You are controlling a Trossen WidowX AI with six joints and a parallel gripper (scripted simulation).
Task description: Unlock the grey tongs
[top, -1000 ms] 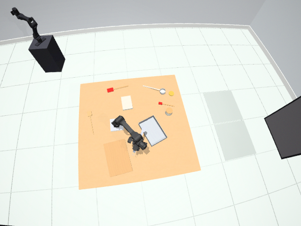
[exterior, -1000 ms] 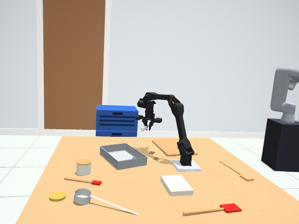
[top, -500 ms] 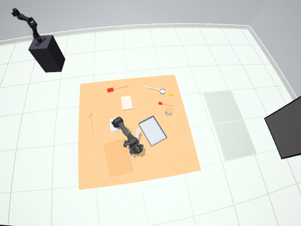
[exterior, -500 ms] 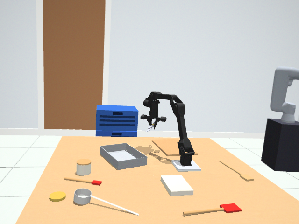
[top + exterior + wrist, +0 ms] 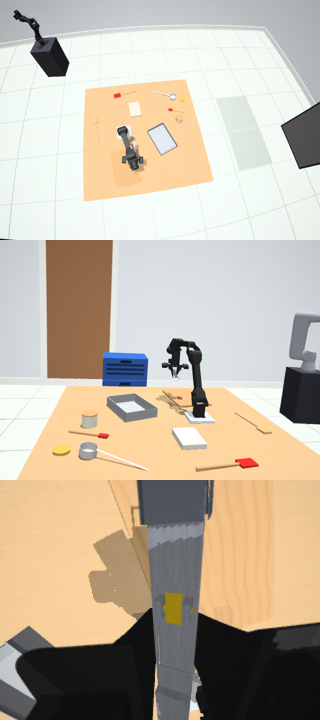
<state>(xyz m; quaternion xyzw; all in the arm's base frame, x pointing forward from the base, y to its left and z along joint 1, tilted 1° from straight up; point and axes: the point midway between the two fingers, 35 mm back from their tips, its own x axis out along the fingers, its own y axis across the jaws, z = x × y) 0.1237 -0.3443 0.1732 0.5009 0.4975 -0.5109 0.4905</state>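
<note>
My gripper tip is now 150 mm above the wooden board, 100 mm past it and 20 mm to the left of it. From my gripper tip the other things lie so: grey roasting tin (290 mm ahead, 270 mm to the left, 130 mm below); then white block (630 mm to the left, 140 mm below, 10 mm behind); then lidded jar (500 mm to the left, 500 mm ahead, 120 mm below).
</note>
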